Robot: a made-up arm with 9 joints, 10 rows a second.
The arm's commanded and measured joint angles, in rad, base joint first. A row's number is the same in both.
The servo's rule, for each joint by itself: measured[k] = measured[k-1] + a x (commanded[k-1-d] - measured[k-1]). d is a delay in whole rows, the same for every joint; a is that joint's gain. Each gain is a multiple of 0.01, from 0.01 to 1. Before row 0 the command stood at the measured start. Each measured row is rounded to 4 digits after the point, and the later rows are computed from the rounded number. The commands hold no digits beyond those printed.
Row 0, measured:
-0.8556, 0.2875, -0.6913, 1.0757, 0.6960, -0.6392, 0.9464, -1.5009, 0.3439
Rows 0 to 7, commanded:
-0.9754, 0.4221, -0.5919, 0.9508, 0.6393, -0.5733, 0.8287, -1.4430, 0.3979
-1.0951, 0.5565, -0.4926, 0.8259, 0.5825, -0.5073, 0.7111, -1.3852, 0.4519
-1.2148, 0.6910, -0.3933, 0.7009, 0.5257, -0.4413, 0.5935, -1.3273, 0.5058
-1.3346, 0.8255, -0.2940, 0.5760, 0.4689, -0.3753, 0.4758, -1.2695, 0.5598
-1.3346, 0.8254, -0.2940, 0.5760, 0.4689, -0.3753, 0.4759, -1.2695, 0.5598
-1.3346, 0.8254, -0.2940, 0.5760, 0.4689, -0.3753, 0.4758, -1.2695, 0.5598
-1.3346, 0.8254, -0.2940, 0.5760, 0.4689, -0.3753, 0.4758, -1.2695, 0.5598
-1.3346, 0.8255, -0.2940, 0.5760, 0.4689, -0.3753, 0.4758, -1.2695, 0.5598
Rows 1 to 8, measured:
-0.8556, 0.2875, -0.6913, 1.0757, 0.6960, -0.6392, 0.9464, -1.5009, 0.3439
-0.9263, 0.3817, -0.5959, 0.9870, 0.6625, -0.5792, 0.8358, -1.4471, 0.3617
-1.0259, 0.5041, -0.4967, 0.8726, 0.6153, -0.5138, 0.7186, -1.3895, 0.3915
-1.1374, 0.6349, -0.3974, 0.7507, 0.5624, -0.4478, 0.6010, -1.3317, 0.4292
-1.2537, 0.7683, -0.2981, 0.6267, 0.5072, -0.3818, 0.4833, -1.2739, 0.4723
-1.3014, 0.8083, -0.2942, 0.5907, 0.4846, -0.3759, 0.4763, -1.2698, 0.5012
-1.3210, 0.8203, -0.2940, 0.5803, 0.4753, -0.3754, 0.4758, -1.2695, 0.5205
-1.3290, 0.8239, -0.2940, 0.5772, 0.4715, -0.3753, 0.4758, -1.2695, 0.5335
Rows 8 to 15, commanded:
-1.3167, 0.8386, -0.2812, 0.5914, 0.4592, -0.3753, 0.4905, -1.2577, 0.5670
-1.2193, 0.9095, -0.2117, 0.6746, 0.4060, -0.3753, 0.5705, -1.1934, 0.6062
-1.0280, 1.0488, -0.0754, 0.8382, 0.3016, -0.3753, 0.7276, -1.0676, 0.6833
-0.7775, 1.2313, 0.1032, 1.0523, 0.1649, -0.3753, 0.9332, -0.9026, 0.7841
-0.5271, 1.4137, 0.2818, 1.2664, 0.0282, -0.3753, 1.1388, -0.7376, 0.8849
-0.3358, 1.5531, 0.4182, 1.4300, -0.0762, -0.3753, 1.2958, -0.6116, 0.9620
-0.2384, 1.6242, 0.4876, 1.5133, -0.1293, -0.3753, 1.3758, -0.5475, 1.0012
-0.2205, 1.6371, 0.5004, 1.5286, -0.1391, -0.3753, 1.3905, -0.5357, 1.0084
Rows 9 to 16, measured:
-1.3323, 0.8250, -0.2940, 0.5763, 0.4700, -0.3753, 0.4758, -1.2695, 0.5422
-1.3231, 0.8345, -0.2817, 0.5870, 0.4636, -0.3753, 0.4896, -1.2585, 0.5504
-1.2619, 0.8870, -0.2145, 0.6492, 0.4296, -0.3753, 0.5656, -1.1980, 0.5688
-1.1239, 1.0003, -0.0810, 0.7834, 0.3541, -0.3753, 0.7179, -1.0767, 0.6066
-0.9195, 1.1620, 0.0958, 0.9743, 0.2425, -0.3753, 0.9203, -0.9148, 0.6652
-0.6880, 1.3382, 0.2744, 1.1817, 0.1161, -0.3753, 1.1257, -0.7500, 0.7377
-0.4802, 1.4886, 0.4124, 1.3580, 0.0026, -0.3753, 1.2856, -0.6213, 0.8117
-0.3375, 1.5835, 0.4846, 1.4683, -0.0752, -0.3753, 1.3704, -0.5527, 0.8742

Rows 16 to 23, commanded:
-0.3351, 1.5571, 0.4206, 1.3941, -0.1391, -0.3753, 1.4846, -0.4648, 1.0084
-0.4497, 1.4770, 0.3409, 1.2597, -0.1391, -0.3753, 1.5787, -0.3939, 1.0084
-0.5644, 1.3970, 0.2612, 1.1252, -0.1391, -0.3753, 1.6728, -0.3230, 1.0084
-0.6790, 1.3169, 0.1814, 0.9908, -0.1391, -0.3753, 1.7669, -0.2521, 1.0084
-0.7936, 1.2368, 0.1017, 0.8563, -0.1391, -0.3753, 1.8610, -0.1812, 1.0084
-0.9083, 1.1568, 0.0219, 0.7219, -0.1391, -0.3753, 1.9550, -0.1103, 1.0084
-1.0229, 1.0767, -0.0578, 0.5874, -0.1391, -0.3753, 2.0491, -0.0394, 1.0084
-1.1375, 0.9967, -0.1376, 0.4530, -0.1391, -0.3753, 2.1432, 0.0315, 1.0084
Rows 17 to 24, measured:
-0.2685, 1.6210, 0.4998, 1.5111, -0.1129, -0.3753, 1.3893, -0.5369, 0.9185
-0.3078, 1.5763, 0.4238, 1.4280, -0.1284, -0.3753, 1.4789, -0.4698, 0.9482
-0.3915, 1.5068, 0.3442, 1.3085, -0.1347, -0.3753, 1.5727, -0.3992, 0.9681
-0.4935, 1.4299, 0.2645, 1.1784, -0.1373, -0.3753, 1.6668, -0.3283, 0.9814
-0.6029, 1.3508, 0.1847, 1.0452, -0.1384, -0.3753, 1.7609, -0.2574, 0.9903
-0.7154, 1.2710, 0.1050, 0.9111, -0.1388, -0.3753, 1.8550, -0.1865, 0.9963
-0.8292, 1.1911, 0.0252, 0.7768, -0.1390, -0.3753, 1.9490, -0.1156, 1.0003
-0.9435, 1.1110, -0.0545, 0.6423, -0.1391, -0.3753, 2.0431, -0.0447, 1.0030

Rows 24 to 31, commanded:
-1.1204, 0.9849, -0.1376, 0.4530, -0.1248, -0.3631, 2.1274, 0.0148, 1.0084
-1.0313, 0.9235, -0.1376, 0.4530, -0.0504, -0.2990, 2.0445, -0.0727, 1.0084
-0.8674, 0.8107, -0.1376, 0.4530, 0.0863, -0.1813, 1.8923, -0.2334, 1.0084
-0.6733, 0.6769, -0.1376, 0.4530, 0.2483, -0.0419, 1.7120, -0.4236, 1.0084
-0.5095, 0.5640, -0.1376, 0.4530, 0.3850, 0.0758, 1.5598, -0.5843, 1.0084
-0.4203, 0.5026, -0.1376, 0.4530, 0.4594, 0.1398, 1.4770, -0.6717, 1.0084
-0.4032, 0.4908, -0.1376, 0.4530, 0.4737, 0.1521, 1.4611, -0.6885, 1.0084
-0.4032, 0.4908, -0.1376, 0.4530, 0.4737, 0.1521, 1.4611, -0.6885, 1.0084
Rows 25 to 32, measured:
-1.0580, 1.0310, -0.1343, 0.5079, -0.1391, -0.3753, 2.1372, 0.0262, 1.0048
-1.0948, 0.9987, -0.1375, 0.4689, -0.1307, -0.3642, 2.1280, 0.0156, 1.0060
-1.0573, 0.9461, -0.1376, 0.4576, -0.0833, -0.3049, 2.0495, -0.0665, 1.0068
-0.9453, 0.8513, -0.1376, 0.4543, 0.0168, -0.1924, 1.9017, -0.2217, 1.0073
-0.7848, 0.7292, -0.1376, 0.4534, 0.1534, -0.0554, 1.7234, -0.4095, 1.0077
-0.6224, 0.6136, -0.1376, 0.4531, 0.2900, 0.0640, 1.5696, -0.5721, 1.0079
-0.5032, 0.5359, -0.1376, 0.4530, 0.3899, 0.1330, 1.4826, -0.6647, 1.0081
-0.4442, 0.5043, -0.1376, 0.4530, 0.4393, 0.1504, 1.4624, -0.6868, 1.0082

